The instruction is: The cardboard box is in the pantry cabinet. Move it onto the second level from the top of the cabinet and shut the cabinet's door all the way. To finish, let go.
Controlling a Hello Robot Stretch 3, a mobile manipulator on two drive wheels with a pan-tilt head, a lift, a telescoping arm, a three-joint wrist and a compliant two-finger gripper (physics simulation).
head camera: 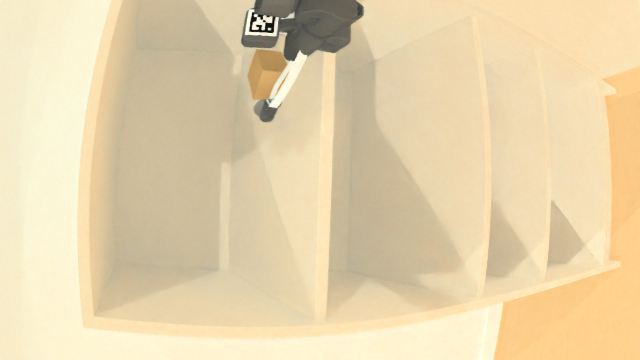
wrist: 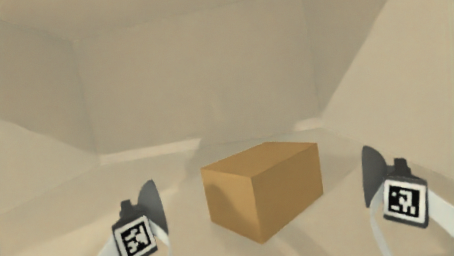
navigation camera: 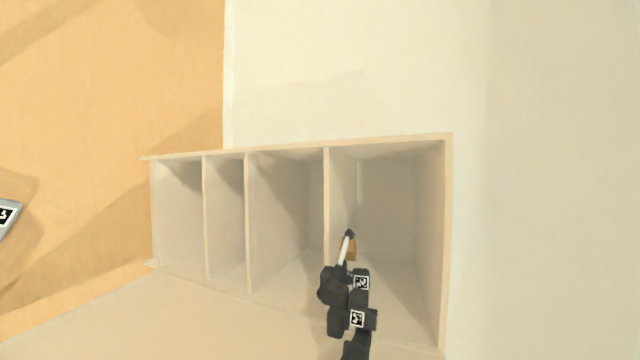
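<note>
The cardboard box (head camera: 262, 75) (navigation camera: 351, 251) (wrist: 287, 187), a small orange-brown block, rests on the bottom board of the top level of the pale pantry cabinet (head camera: 324, 200) (navigation camera: 326, 200). The cabinet appears sideways in the head and navigation views, with its top at the left in the head view. My gripper (head camera: 270, 102) (navigation camera: 348, 237) (wrist: 258, 184) is open inside that level. In the wrist view the box lies between the two spread fingertips, with gaps on both sides. One finger is largely hidden in the head view. The cabinet front is open; a pale panel (navigation camera: 150, 312) beside it looks like the door.
The second level from the top (head camera: 400, 150) (navigation camera: 282, 200) lies beyond the board under the box, with narrower levels below it. The cabinet's side wall (head camera: 210, 331) and top board (head camera: 86, 200) bound the opening. Orange floor (head camera: 565, 320) (navigation camera: 100, 100) shows past the cabinet's lower end.
</note>
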